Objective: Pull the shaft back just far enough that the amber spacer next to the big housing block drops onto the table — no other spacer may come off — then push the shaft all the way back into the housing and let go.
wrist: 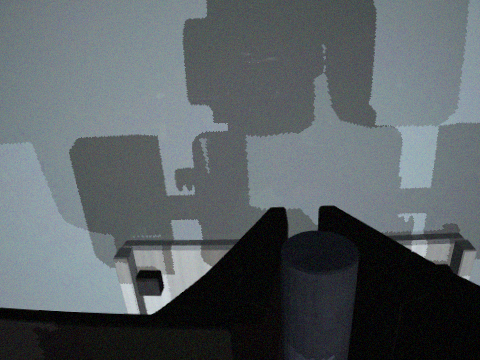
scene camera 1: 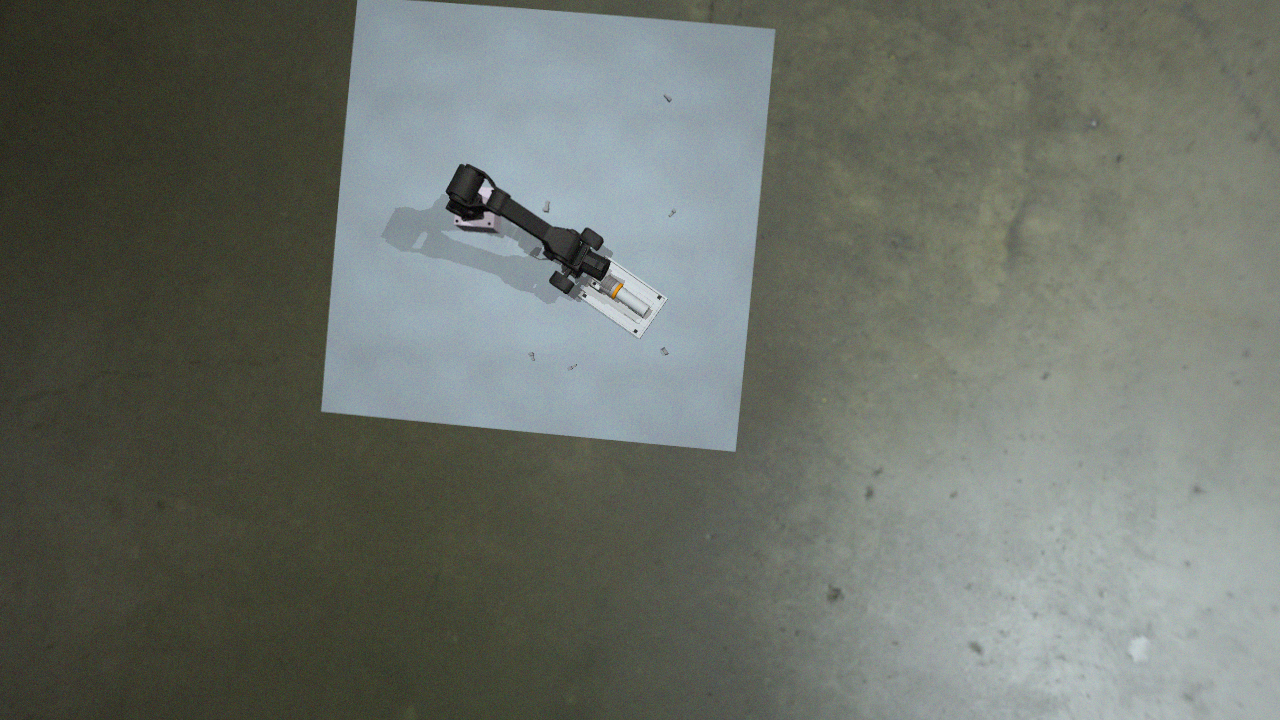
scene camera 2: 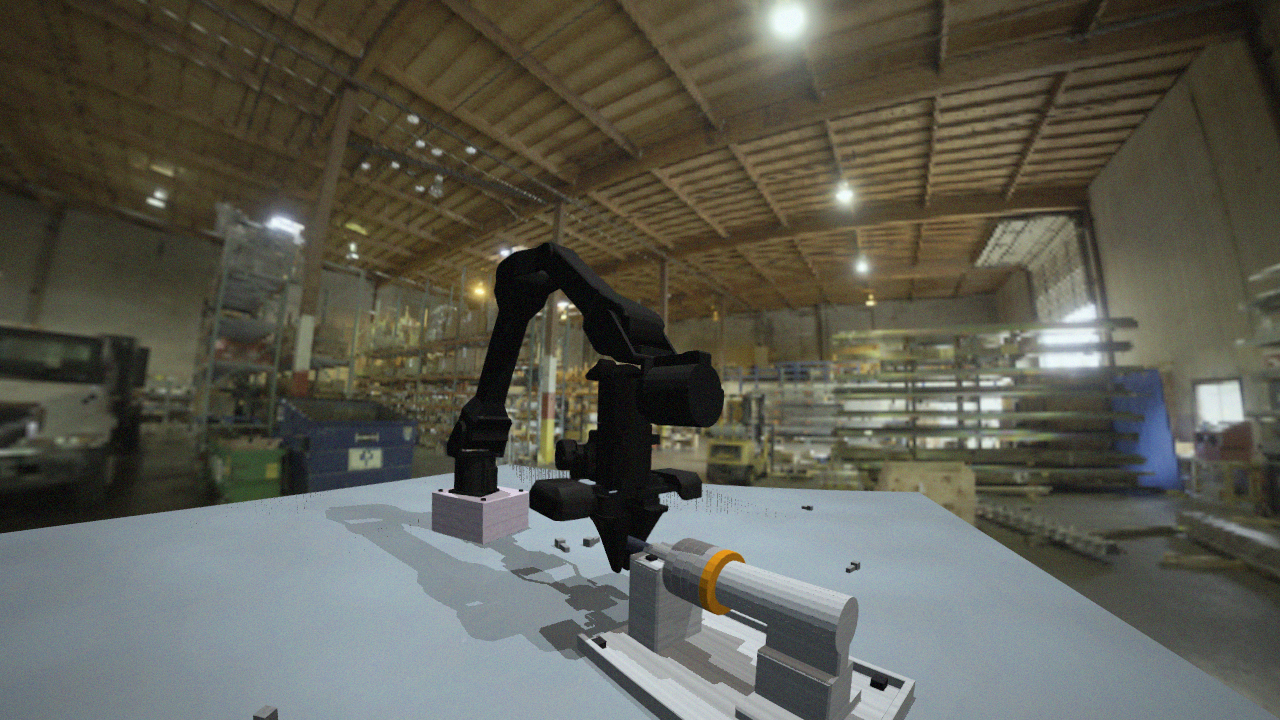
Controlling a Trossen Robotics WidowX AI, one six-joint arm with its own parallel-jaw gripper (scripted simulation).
my gripper: wrist 301, 221; scene camera 1; scene camera 2
same spot on my gripper: (scene camera 2: 615, 519) = (scene camera 1: 579, 277)
